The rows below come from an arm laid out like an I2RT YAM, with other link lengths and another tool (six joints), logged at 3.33 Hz.
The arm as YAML. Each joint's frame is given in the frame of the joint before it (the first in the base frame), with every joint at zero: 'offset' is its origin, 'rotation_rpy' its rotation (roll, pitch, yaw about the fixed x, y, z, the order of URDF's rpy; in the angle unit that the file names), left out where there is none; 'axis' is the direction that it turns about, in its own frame. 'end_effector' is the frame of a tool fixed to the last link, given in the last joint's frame.
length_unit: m
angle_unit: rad
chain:
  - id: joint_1
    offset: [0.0, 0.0, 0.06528]
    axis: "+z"
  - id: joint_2
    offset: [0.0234, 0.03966, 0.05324]
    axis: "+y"
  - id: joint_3
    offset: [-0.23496, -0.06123, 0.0]
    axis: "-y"
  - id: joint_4
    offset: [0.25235, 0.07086, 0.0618]
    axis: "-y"
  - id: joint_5
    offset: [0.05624, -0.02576, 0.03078]
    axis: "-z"
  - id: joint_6
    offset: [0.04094, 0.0, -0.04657]
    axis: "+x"
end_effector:
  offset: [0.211, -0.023, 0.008]
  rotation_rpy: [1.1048, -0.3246, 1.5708]
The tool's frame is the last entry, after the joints.
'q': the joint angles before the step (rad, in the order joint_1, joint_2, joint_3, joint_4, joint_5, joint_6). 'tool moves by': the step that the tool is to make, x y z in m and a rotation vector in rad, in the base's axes. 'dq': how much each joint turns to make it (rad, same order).
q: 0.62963 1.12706 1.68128 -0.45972 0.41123 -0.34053
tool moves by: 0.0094 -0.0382 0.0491 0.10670 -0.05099 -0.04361
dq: -0.15649 0.08362 0.21248 -0.05877 -0.10348 0.08350
